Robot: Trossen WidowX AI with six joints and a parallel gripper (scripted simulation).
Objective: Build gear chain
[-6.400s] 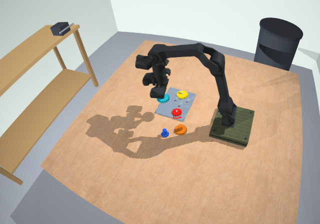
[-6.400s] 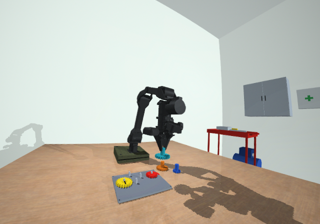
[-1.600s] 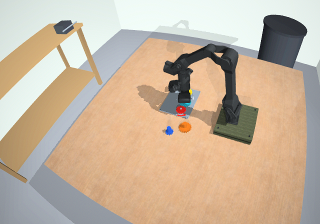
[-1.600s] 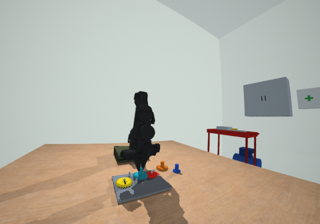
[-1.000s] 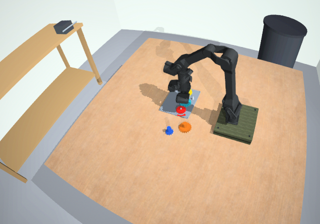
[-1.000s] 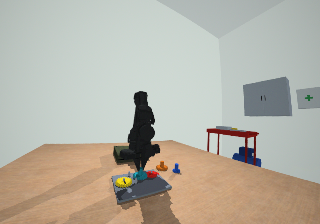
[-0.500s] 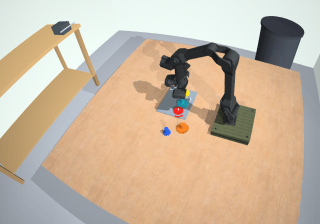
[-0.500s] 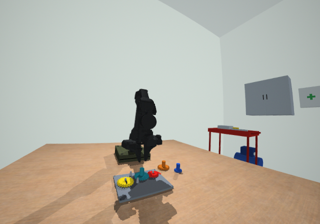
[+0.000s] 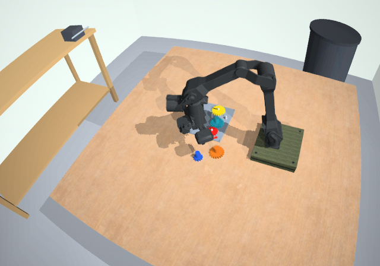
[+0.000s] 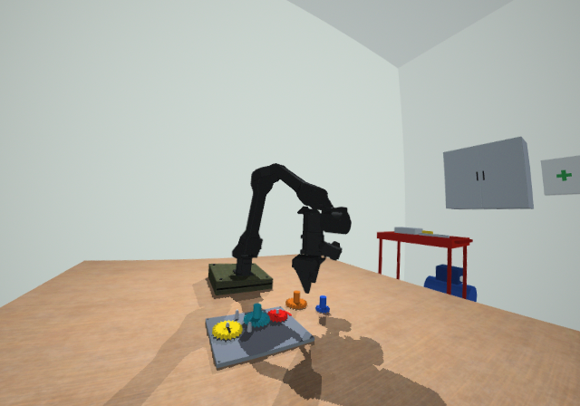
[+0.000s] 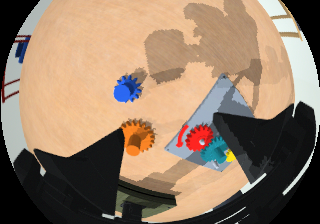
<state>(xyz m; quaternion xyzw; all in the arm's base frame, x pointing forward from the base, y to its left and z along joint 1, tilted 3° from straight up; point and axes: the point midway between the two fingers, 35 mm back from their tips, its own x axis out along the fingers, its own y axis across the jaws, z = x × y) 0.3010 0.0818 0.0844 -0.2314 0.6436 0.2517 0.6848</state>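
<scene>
My gripper tip is now 6 cm above the blue gear, 5 cm to the right of it and 1 cm past it. Also, from my gripper tip: cyan gear (15 cm to the right, 5 cm below, 3 cm behind); then red gear (9 cm to the right, 6 cm below, 2 cm behind); then orange gear (7 cm behind, 6 cm below, 1 cm to the left).
</scene>
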